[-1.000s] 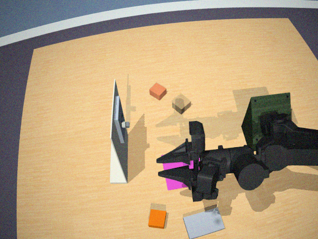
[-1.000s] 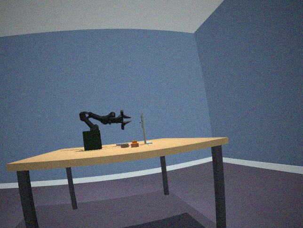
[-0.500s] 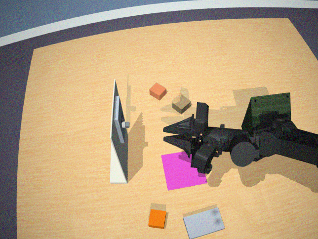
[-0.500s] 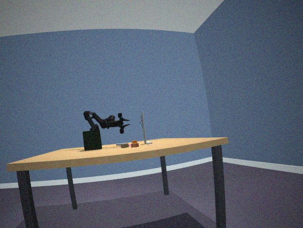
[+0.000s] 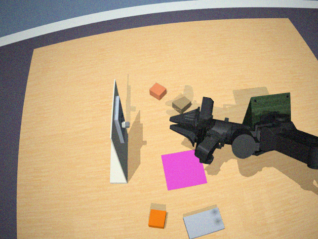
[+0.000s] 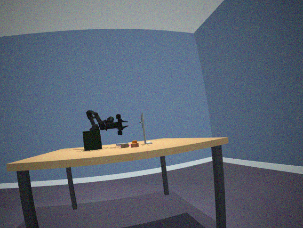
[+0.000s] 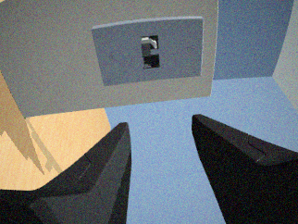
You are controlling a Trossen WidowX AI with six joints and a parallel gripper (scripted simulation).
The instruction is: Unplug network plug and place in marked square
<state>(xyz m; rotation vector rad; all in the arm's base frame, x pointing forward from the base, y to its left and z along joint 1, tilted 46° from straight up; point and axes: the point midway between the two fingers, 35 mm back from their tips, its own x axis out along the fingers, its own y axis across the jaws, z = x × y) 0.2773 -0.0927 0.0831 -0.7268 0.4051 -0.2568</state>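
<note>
My gripper tip is 12 cm short of the network plug and 2 cm to the left of it. Also, from my gripper tip: grey panel 14 cm ahead, 7 cm below, 3 cm to the right; magenta marked square 19 cm below, 5 cm to the left, 3 cm behind; tan block 18 cm below, 17 cm to the right, 9 cm behind.
</note>
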